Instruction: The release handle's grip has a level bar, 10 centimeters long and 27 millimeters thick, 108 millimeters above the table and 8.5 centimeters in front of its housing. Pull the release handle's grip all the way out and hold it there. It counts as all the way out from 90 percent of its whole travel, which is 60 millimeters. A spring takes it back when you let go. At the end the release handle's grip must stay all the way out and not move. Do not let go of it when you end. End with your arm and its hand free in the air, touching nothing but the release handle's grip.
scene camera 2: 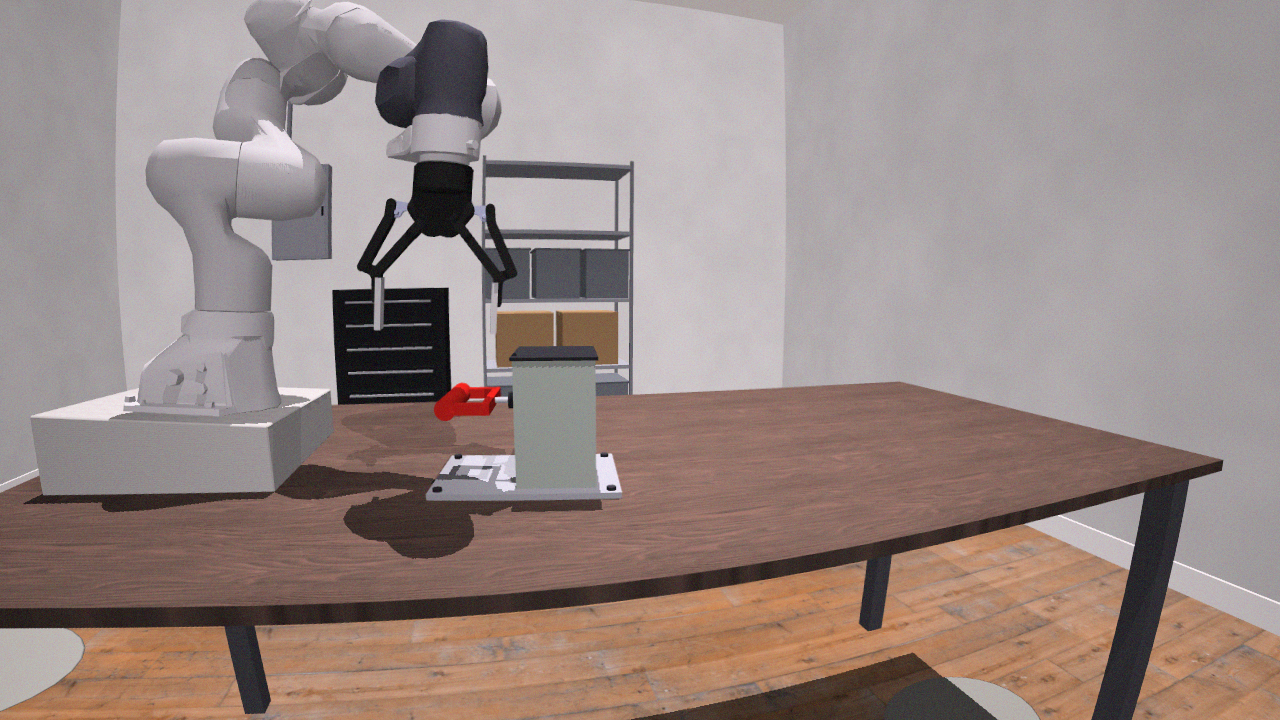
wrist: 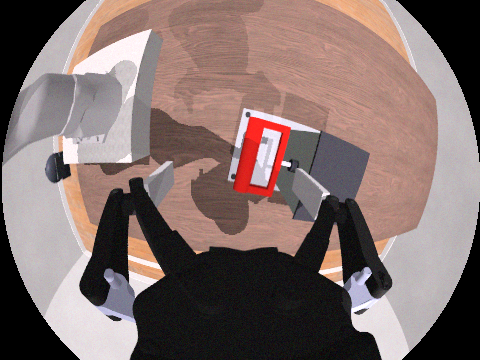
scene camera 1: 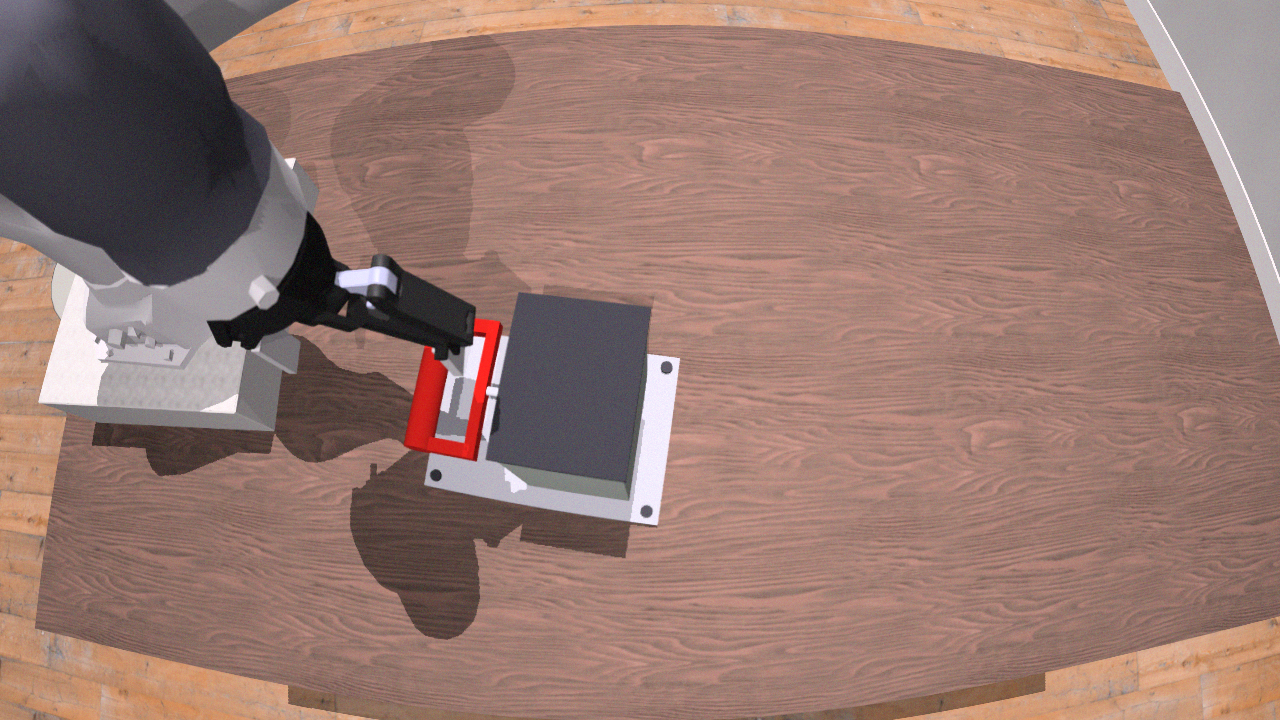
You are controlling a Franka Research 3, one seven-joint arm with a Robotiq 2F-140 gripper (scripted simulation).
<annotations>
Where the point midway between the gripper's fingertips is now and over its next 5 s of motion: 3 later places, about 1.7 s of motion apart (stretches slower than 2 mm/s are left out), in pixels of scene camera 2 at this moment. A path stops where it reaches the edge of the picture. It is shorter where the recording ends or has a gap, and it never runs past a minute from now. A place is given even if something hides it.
The gripper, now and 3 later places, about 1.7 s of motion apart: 435,330; 451,340; 451,369; 452,392
</annotations>
